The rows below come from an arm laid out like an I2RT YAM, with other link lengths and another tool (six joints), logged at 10 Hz.
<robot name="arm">
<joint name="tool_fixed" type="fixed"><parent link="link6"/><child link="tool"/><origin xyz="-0.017 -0.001 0.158" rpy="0 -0.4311 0.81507"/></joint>
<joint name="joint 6" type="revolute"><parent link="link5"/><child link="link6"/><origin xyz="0.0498 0 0.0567" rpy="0 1.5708 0"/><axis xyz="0 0 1"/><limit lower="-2.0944" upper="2.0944"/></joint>
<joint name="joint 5" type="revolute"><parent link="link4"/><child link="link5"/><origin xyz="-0.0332 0.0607 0.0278" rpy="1.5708 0 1.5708"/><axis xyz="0 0 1"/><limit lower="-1.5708" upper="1.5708"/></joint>
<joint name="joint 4" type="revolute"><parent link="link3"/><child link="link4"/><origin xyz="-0.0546 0.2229 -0.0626"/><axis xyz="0 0 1"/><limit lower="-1.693" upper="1.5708"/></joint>
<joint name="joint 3" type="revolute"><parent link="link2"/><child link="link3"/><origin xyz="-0.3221 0 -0.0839" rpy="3.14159 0 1.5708"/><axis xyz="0 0 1"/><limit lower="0" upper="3.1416"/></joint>
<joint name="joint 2" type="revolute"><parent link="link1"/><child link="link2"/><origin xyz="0.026 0.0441 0.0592" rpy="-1.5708 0 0"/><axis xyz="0 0 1"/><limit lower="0" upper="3.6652"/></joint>
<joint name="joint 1" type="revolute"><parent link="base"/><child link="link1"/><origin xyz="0 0 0.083"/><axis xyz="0 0 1"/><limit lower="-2.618" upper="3.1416"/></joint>
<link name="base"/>
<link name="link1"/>
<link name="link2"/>
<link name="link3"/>
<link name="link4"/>
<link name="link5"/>
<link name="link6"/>
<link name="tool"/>
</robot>
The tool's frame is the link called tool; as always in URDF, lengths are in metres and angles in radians.
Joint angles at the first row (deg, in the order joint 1, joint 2, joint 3, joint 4, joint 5, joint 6):
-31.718, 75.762, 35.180, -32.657, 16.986, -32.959
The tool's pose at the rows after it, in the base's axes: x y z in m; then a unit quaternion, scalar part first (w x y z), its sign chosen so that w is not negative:
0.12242 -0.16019 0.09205 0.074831 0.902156 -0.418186 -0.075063
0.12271 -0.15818 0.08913 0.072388 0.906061 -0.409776 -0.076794
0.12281 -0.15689 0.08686 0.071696 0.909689 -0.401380 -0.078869
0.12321 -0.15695 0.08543 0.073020 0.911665 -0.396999 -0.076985
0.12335 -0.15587 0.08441 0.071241 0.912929 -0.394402 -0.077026
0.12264 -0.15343 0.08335 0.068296 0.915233 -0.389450 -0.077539
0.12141 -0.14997 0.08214 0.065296 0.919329 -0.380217 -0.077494
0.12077 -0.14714 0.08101 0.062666 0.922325 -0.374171 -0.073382
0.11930 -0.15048 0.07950 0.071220 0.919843 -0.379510 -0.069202
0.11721 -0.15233 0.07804 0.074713 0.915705 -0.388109 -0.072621
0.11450 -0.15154 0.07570 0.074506 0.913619 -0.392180 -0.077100
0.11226 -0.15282 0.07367 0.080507 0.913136 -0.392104 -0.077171
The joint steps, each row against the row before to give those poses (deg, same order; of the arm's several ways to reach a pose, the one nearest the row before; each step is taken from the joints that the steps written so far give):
-0.012, -0.088, -0.367, 0.293, -0.596, -0.654
0.005, 0.076, -0.606, 0.618, -0.601, -0.916
-0.002, 0.099, -0.476, 0.508, -0.405, -0.980
-0.001, -0.087, -0.517, 0.776, -0.088, -0.596
-0.001, -0.041, -0.233, 0.195, -0.305, -0.243
0.002, -0.354, -0.368, -0.022, -0.523, -0.474
0.000, -0.719, -0.609, -0.008, -0.727, -0.983
-0.002, -0.894, -0.775, 0.386, -0.638, -0.632
0.002, -0.057, -0.885, 1.447, 1.056, 0.266
0.000, 0.610, -0.197, 0.345, 0.833, 0.902
-0.002, 0.312, -0.438, 0.148, 0.252, 0.524
0.001, -0.001, -0.839, 0.995, 0.641, -0.247

